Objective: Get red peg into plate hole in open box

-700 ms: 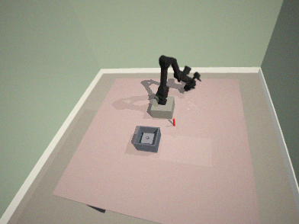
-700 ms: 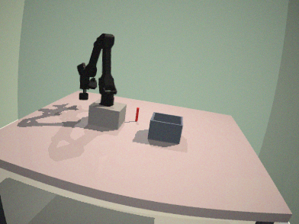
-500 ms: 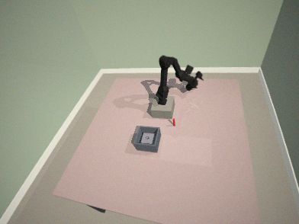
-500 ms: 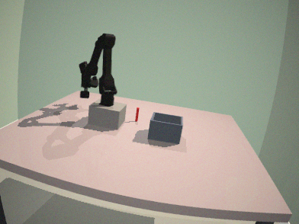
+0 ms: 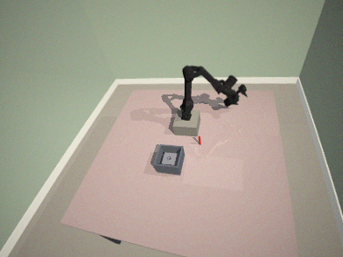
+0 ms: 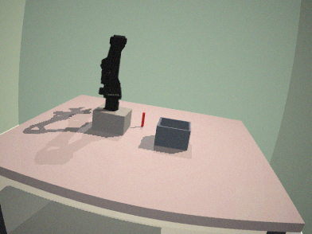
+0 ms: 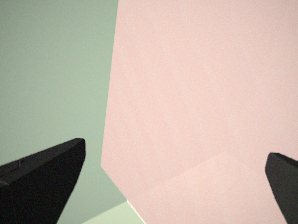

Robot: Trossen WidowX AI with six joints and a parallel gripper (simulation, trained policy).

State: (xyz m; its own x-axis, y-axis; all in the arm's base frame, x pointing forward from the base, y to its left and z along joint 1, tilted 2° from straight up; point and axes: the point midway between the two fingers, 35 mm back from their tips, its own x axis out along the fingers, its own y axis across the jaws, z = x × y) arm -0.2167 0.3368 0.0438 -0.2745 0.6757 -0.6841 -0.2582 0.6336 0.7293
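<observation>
Right now the red peg is 370 mm ahead of my gripper tip, 220 mm to the right of it and 90 mm below it. Also, from my gripper tip: grey plate (570 mm ahead, 360 mm to the right, 80 mm below); then grey-blue box (570 mm ahead, 360 mm to the right, 100 mm below).
</observation>
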